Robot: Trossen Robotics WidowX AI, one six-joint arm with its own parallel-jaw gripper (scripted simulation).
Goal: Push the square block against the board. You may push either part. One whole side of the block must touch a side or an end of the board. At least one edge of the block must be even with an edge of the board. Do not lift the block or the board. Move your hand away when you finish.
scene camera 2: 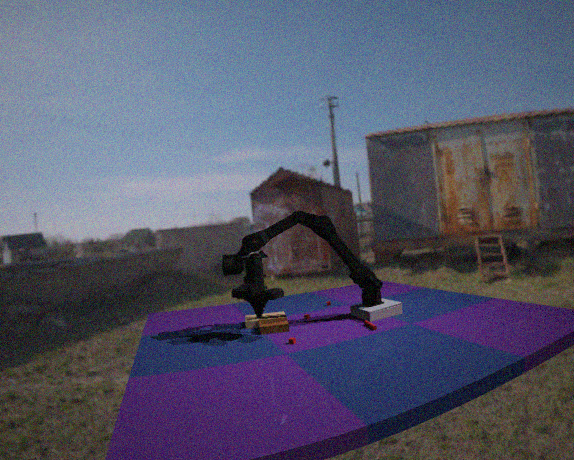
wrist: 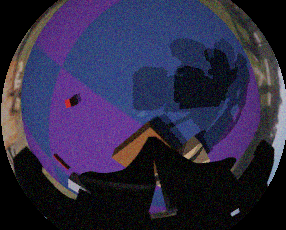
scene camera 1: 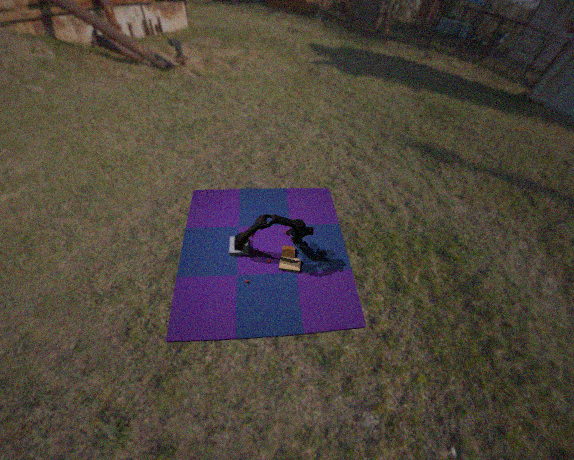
Labels:
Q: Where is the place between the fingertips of my gripper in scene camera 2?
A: At 259, 318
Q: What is my gripper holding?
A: Nothing.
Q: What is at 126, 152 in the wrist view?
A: A square block.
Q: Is my gripper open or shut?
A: Shut.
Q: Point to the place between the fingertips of my gripper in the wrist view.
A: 151, 139

